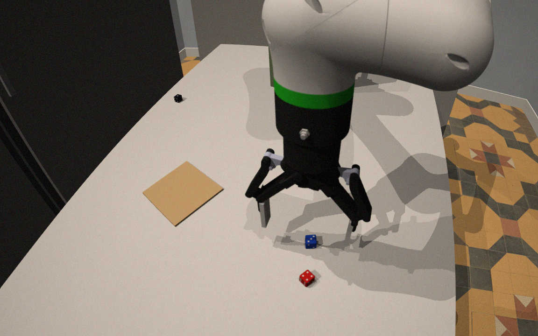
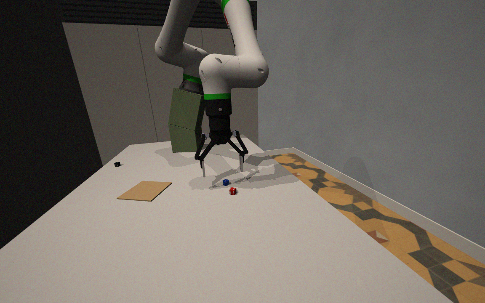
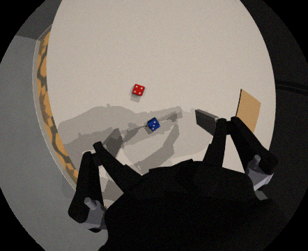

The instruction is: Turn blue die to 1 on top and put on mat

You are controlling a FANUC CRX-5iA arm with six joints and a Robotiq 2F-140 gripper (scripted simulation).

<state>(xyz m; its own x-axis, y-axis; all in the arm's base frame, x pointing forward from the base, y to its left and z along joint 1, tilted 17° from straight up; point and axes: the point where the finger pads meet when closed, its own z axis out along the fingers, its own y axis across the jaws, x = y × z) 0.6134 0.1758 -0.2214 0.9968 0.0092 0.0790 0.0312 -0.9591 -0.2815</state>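
My gripper is now 1 cm past the blue die, 1 cm to the right of it and 5 cm above it. Round my hand: mat (5 cm behind, 30 cm to the right, 6 cm below); then red die (7 cm ahead, 2 cm to the left, 5 cm below); then black die (39 cm behind, 53 cm to the right, 5 cm below).
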